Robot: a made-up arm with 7 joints.
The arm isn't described. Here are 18 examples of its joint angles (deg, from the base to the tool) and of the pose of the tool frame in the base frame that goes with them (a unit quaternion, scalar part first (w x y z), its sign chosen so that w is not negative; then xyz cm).
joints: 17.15 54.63 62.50 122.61 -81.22 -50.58 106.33
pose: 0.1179 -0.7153 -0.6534 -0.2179 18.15 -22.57 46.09
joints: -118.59 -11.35 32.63 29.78 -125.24 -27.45 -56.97
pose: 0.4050 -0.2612 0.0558 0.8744 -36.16 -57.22 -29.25
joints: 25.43 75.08 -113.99 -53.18 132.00 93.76 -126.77
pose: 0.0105 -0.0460 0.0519 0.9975 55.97 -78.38 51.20
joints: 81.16 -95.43 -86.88 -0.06 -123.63 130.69 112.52
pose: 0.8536 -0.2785 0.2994 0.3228 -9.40 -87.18 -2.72
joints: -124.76 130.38 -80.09 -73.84 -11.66 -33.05 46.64
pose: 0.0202 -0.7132 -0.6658 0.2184 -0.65 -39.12 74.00
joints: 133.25 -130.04 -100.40 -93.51 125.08 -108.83 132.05
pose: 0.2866 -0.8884 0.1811 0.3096 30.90 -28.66 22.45
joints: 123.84 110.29 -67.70 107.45 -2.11 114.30 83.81
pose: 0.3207 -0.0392 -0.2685 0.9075 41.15 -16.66 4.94
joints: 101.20 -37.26 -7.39 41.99 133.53 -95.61 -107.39
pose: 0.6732 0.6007 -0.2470 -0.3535 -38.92 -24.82 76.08
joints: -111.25 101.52 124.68 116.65 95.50 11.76 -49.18
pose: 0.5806 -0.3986 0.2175 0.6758 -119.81 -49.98 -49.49
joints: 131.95 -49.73 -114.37 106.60 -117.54 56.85 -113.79
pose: 0.5257 -0.3607 0.7311 0.2431 -27.85 1.07 -12.17
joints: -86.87 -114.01 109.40 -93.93 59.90 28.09 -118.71
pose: 0.6753 0.3197 -0.3758 -0.5483 -26.07 2.34 106.48
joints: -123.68 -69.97 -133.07 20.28 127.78 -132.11 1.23
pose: 0.6912 -0.1241 -0.7094 0.0598 87.57 -11.65 -9.66
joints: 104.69 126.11 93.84 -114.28 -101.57 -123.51 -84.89
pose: 0.2273 0.8827 0.1127 0.3957 48.88 -73.20 74.12
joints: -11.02 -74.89 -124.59 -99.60 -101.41 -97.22 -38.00
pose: 0.9080 0.2427 -0.0156 -0.3412 24.99 10.51 47.34
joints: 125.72 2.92 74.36 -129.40 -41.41 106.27 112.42
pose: 0.3500 -0.6391 -0.0586 -0.6824 -86.57 4.72 7.99
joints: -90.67 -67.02 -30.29 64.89 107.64 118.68 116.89
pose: 0.6022 -0.4056 -0.4021 0.5578 43.11 -38.73 18.43
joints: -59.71 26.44 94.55 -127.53 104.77 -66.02 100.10
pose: 0.0864 -0.1808 0.8827 -0.4250 57.30 5.84 21.36
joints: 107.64 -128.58 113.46 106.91 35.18 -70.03 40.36
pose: 0.2795 -0.3602 -0.3726 0.8083 93.65 -8.19 -65.32
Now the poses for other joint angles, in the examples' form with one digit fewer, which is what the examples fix.
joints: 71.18 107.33 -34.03 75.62 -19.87 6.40 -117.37
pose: 0.086 0.562 -0.411 -0.712 -10.4 -28.9 48.8
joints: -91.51 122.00 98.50 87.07 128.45 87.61 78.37
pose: 0.149 -0.064 0.984 0.066 -53.7 -24.2 13.0
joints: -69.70 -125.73 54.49 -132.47 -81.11 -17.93 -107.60
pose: 0.215 0.027 0.368 -0.904 8.2 -50.9 28.8
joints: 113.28 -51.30 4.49 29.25 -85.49 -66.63 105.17
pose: 0.339 -0.457 -0.734 0.371 -0.3 -20.6 47.7
